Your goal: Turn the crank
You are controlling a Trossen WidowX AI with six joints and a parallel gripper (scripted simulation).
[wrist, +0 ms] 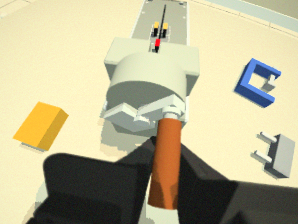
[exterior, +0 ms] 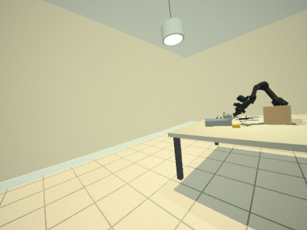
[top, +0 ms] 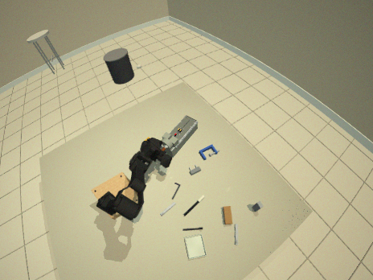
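Right now my gripper tip is 12 cm short of the red pointer, 5 cm to the right of it and 1 cm above it. From my gripper tip the other things lie so: grey clamp: 16 cm to the right, 8 cm below, 7 cm ahead; then brown crank handle: 2 cm behind, 2 cm above; then orange block: 17 cm to the left, 8 cm below, 3 cm behind.
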